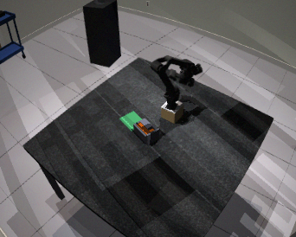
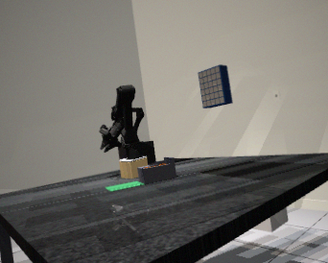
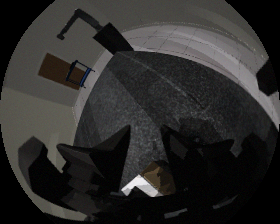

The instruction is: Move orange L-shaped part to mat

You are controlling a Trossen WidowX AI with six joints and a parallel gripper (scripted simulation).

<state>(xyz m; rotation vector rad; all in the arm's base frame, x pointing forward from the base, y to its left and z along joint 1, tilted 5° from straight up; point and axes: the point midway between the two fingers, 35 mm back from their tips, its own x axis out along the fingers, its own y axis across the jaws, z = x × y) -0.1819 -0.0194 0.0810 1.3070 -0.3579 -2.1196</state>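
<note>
Right now the orange L-shaped part is 41 cm ahead of my gripper tip, 11 cm below it and 3 cm to the right of it. The rest, counted from my gripper tip: green mat 34 cm ahead, 17 cm to the right, 17 cm below.
</note>
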